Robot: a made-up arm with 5 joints.
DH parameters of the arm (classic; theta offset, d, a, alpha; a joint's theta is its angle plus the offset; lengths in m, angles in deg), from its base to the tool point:
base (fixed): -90 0.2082 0.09 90
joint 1: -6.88 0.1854 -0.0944 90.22
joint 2: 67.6 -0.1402 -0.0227 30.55
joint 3: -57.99 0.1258 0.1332 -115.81
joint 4: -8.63 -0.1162 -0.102 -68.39
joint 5: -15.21 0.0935 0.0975 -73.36
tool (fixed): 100.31 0.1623 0 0
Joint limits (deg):
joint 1: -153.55..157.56
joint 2: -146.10..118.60
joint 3: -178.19..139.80
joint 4: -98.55..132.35
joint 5: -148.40..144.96
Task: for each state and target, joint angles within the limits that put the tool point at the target. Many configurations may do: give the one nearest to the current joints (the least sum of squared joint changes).
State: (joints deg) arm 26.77 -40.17 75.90 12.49 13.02
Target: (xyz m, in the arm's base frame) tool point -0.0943 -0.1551 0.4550
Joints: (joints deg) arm 30.17 -40.67 78.94 15.68 9.66
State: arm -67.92 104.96 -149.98 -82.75 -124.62
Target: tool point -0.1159 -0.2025 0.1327
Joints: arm -62.03 107.22 -162.31 -75.71 -117.55
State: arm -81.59 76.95 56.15 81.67 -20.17
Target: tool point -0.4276 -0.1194 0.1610
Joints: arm -87.30 93.86 64.18 104.67 12.76
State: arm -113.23 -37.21 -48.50 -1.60 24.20
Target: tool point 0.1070 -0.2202 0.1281
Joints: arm -122.45 14.28 -31.60 22.05 9.08
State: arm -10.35 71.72 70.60 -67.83 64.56
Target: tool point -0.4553 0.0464 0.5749
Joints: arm -22.08 88.33 79.21 -57.65 79.90
